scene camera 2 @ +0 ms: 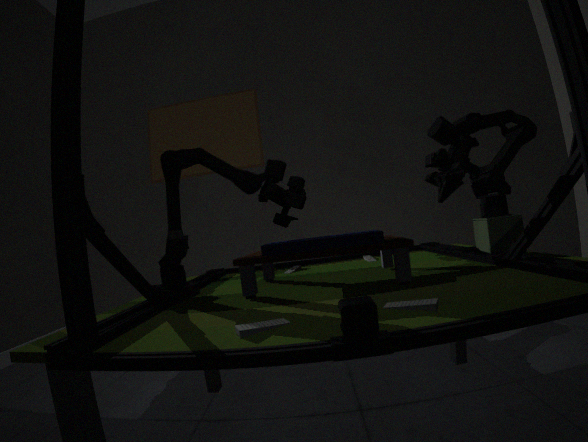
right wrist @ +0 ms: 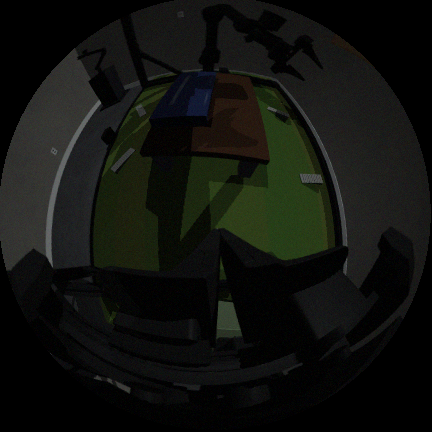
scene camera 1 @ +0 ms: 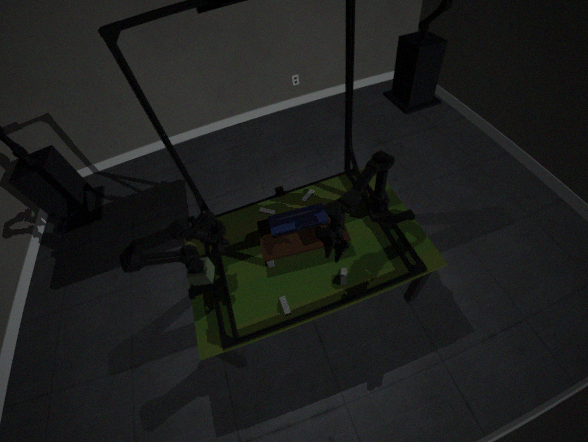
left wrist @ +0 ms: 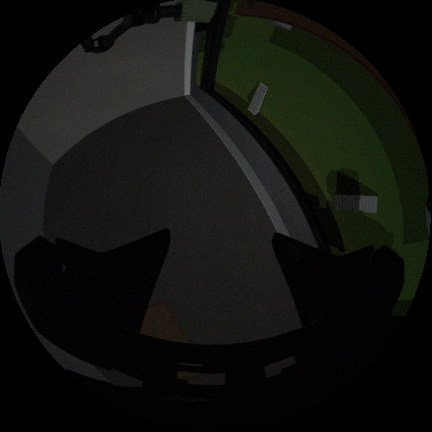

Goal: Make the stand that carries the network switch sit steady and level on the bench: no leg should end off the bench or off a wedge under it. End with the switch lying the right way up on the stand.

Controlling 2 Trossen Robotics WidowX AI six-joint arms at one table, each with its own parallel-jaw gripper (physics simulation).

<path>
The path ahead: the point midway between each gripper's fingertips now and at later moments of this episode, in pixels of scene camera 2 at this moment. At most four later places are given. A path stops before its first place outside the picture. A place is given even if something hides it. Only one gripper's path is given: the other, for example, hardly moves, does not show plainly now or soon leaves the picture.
My right gripper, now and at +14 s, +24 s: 439, 202; 380, 223; 395, 240. At the last of these places it grips a brown stand.
</path>
